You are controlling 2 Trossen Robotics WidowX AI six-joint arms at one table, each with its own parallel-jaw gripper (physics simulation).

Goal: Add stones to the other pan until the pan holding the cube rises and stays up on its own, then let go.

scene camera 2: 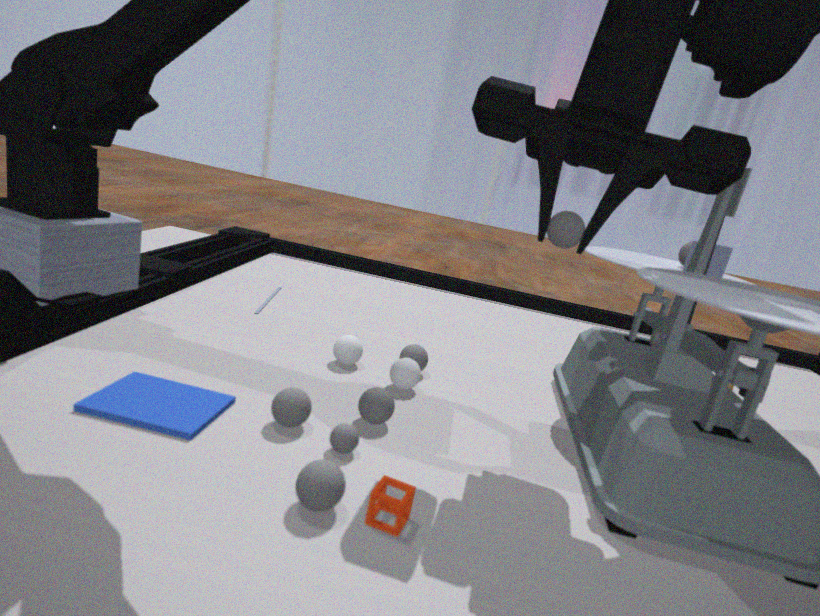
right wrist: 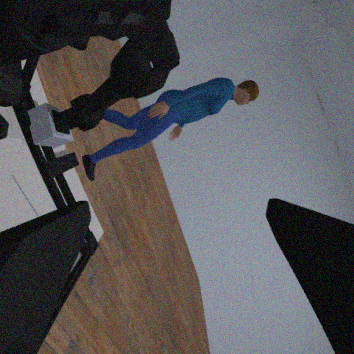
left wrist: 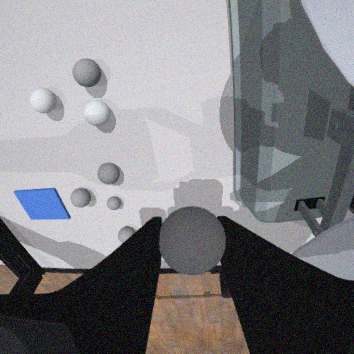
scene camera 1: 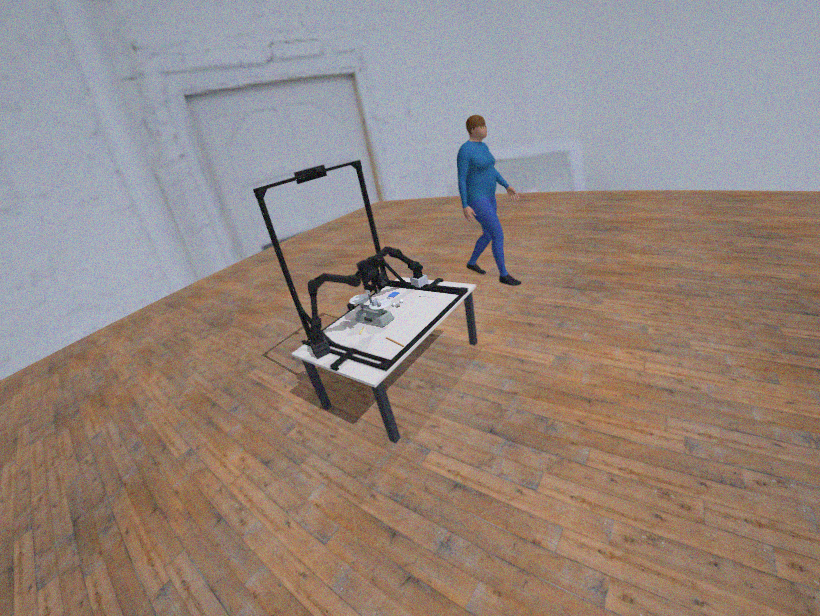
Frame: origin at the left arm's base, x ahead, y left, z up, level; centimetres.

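Seen in the pictures: left gripper, fingertip midpoint: (scene camera 2: 559, 247) (left wrist: 188, 224) (scene camera 1: 378, 292); right gripper, fingertip midpoint: (right wrist: 179, 208) (scene camera 1: 384, 265); left arm's base, origin of the base link: (scene camera 2: 52, 210) (right wrist: 60, 122) (scene camera 1: 418, 276); right arm's base, origin of the base link: (scene camera 1: 318, 341).
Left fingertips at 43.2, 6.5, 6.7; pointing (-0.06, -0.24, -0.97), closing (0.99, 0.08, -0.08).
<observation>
Pixels of each thing's top centre, then the offset from my left fingertips to it, as dx, dy, dz. "spot": a spot on its surface instead.
- round grey stone, middle of its top: (left wrist: 191, 269) (scene camera 2: 570, 211) +0.1, +0.5, +2.7
- balance, middle of its top: (scene camera 2: 748, 169) (scene camera 1: 366, 290) +10.8, +4.9, +7.8
- far pan, surface spot: (scene camera 2: 613, 255) spot: +3.8, +13.0, -1.1
- pale bluish block, surface spot: (scene camera 2: 721, 260) spot: +12.1, +10.3, +0.8
- blue square pad, middle of its top: (scene camera 2: 160, 400) (left wrist: 40, 205) -22.2, -15.1, -15.0
- orange open-frame cube, middle of its top: (scene camera 2: 393, 489) -3.9, -16.9, -13.5
- large grey stone, middle of its top: (scene camera 2: 324, 463) (left wrist: 124, 241) -7.8, -18.2, -12.7
- thin rod, middle of its top: (scene camera 2: 269, 298) -32.3, +12.2, -15.3
My left gripper (scene camera 2: 562, 244) (left wrist: 188, 224) is shut on a round grey stone (scene camera 2: 566, 229) (left wrist: 192, 241), held in the air left of the balance's pans in scene camera 2. The balance (scene camera 2: 729, 490) (left wrist: 280, 130) has a near pan (scene camera 2: 742, 297) and a far pan (scene camera 2: 613, 255). A grey stone (scene camera 2: 688, 253) shows at the far pan, partly behind the post. A pale bluish block (scene camera 2: 721, 260), perhaps the cube, shows behind the post; its pan is unclear. Several loose stones (scene camera 2: 375, 405) (left wrist: 108, 173) lie on the table. My right gripper (right wrist: 179, 208) is open and empty.
A blue square pad (scene camera 2: 155, 404) (left wrist: 42, 203) lies left of the loose stones. An orange open-frame cube (scene camera 2: 391, 505) lies at the front, beside a large grey stone (scene camera 2: 320, 485). A thin rod (scene camera 2: 267, 300) lies farther back. A person (scene camera 1: 480, 179) (right wrist: 200, 105) is beyond the table.
</observation>
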